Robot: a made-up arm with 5 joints.
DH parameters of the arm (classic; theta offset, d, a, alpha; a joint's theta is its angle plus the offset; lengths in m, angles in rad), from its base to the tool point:
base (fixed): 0.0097 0 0.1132 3.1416
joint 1: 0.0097 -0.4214 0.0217 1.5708
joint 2: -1.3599 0 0.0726 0
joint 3: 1.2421 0 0.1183 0
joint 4: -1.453 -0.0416 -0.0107 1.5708
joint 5: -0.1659 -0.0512 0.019 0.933
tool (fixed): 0.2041 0.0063 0 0
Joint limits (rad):
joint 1: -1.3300..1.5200
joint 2: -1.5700..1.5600
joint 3: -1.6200..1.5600
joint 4: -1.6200..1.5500
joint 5: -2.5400..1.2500
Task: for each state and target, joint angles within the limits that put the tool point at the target. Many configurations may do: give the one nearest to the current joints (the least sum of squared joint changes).
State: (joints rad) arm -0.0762 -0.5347 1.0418 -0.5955 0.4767
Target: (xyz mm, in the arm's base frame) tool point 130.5 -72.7 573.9
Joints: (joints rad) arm 0.7225 -1.2239 0.7505 -0.8418 0.3085
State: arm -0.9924 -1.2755 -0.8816 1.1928 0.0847
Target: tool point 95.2 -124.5 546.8
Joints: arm -1.0013 -1.5700 -0.8050 1.5500 -0.1654
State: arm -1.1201 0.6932 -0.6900 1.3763 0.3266
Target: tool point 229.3 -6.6 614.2
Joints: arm -0.3373 -0.0495 -1.1838 1.2931 0.2173
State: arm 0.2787 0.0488 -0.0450 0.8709 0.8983
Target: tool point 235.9 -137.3 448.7
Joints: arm 0.6677 0.0146 0.1293 1.0004 0.8959
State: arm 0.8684 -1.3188 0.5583 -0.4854 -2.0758
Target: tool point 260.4 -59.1 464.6
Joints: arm 0.0578 -0.8370 0.9652 -0.3902 -2.1825
